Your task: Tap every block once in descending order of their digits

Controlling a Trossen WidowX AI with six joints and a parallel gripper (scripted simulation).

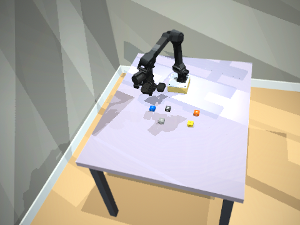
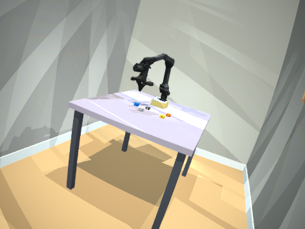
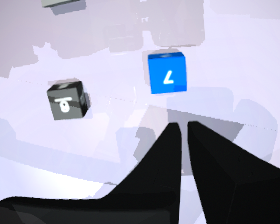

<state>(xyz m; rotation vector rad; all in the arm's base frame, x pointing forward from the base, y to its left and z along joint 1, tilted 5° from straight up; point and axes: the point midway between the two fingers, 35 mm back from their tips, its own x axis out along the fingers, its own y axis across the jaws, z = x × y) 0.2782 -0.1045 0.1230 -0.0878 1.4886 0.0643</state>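
Now: gripper tip 110 mm above the blue block and 10 mm past it. Also, from my gripper tip: orange block: 280 mm to the left, 110 mm below, 60 mm behind; dark grey block: 110 mm below, 90 mm to the left, 40 mm behind; yellow block: 270 mm to the left, 110 mm below, 40 mm ahead.
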